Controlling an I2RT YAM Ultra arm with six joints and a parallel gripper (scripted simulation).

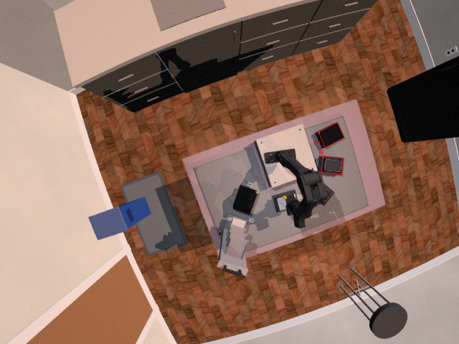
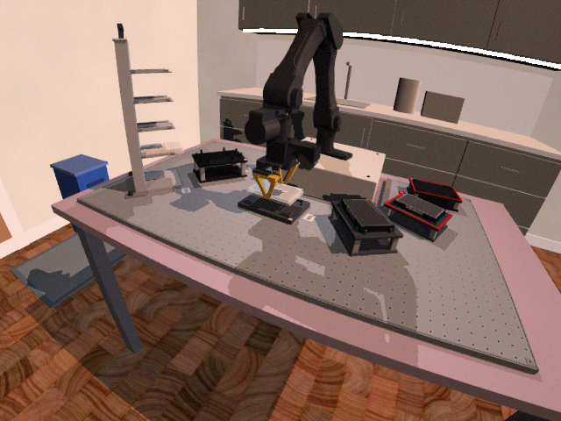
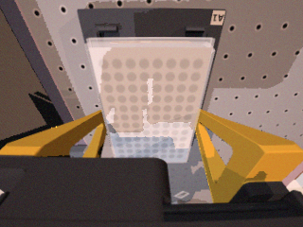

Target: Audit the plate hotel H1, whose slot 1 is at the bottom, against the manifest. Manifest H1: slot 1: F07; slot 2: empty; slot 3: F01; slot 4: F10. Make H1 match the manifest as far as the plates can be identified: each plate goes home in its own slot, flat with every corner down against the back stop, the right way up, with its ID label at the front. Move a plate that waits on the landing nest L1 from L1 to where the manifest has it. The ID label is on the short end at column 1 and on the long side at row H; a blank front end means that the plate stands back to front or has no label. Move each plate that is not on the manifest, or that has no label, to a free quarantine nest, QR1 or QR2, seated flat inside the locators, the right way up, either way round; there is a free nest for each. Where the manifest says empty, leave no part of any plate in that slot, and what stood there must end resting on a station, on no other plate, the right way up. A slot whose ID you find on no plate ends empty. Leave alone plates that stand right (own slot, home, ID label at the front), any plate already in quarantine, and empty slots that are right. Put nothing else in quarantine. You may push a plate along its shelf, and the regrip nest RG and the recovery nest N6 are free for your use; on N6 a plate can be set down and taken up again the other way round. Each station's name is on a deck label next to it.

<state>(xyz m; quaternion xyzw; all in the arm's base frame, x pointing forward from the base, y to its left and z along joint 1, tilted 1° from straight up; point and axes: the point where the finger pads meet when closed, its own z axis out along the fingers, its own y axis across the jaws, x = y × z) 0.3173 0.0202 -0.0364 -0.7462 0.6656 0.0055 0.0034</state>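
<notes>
Now: the N6 label 10 mm behind my hand, 110 mm to the left of it and 50 mm below it. Also, from my hand: L1 deck label 100 mm behind, 170 mm to the left, 50 mm below; H1 deck label 100 mm ahead, 260 mm to the right, 50 mm below; dark plate 200 mm behind, 350 mm to the left.
</notes>
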